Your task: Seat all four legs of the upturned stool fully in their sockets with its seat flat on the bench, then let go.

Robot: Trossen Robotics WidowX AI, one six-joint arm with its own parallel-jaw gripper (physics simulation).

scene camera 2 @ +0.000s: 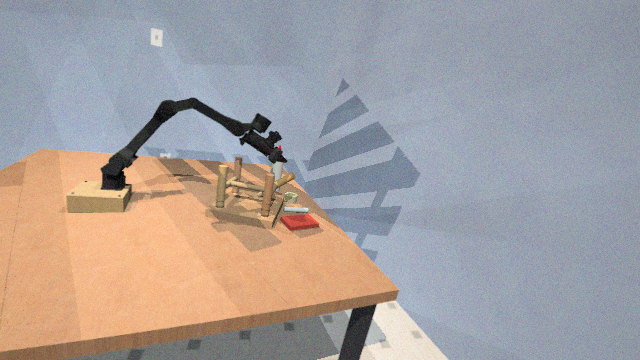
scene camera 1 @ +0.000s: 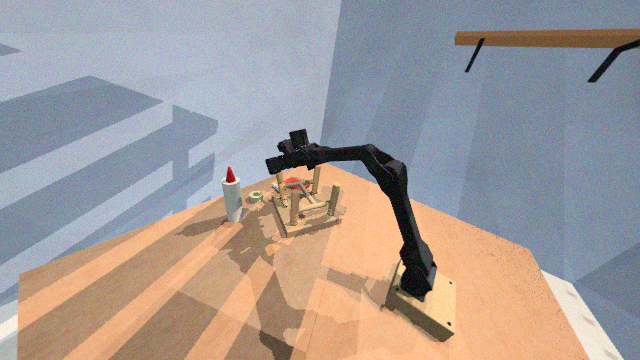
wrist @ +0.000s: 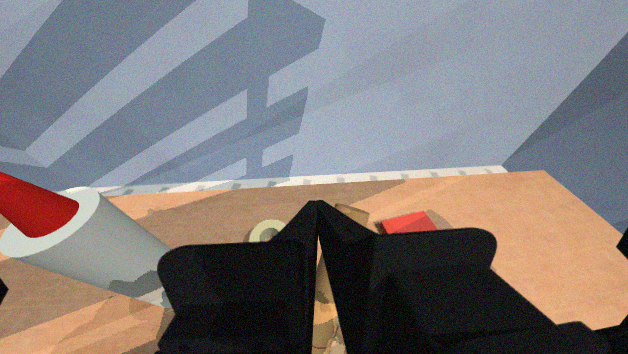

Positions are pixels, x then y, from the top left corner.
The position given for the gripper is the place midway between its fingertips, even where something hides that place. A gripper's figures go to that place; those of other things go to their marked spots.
Labels:
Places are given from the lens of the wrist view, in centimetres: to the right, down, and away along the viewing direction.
gripper [wrist: 315,207]: 0, 2, 11
wooden stool leg [wrist: 324,327]: 1, 13, 15
red flat block [wrist: 419,221]: 19, 8, 32
The marked spots on the wooden stool leg and the red flat block are 25 cm apart.

